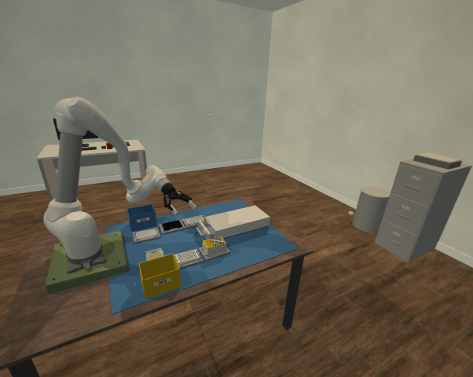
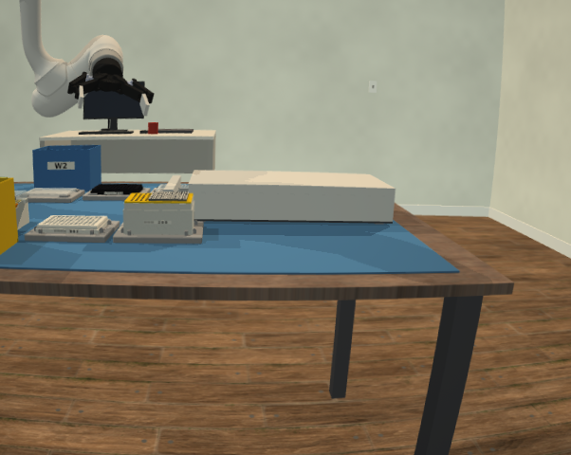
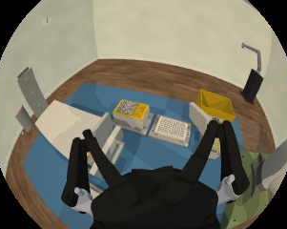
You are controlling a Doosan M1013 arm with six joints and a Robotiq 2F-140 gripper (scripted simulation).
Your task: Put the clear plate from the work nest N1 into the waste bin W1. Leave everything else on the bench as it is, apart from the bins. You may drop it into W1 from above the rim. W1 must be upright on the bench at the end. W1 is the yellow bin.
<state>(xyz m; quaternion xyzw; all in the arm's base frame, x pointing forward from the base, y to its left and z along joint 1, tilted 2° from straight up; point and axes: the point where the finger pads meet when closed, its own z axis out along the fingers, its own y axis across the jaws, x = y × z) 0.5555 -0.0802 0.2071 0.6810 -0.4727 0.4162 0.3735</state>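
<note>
Right now the clear plate is 15 cm ahead of my hand, 20 cm to the left of it and 23 cm below it. Also, from my hand: yellow-topped tip box 10 cm ahead, 18 cm to the right, 19 cm below; black plate 2 cm behind, 22 cm to the left, 22 cm below; white well plate 7 cm behind, 16 cm to the right, 22 cm below.
</note>
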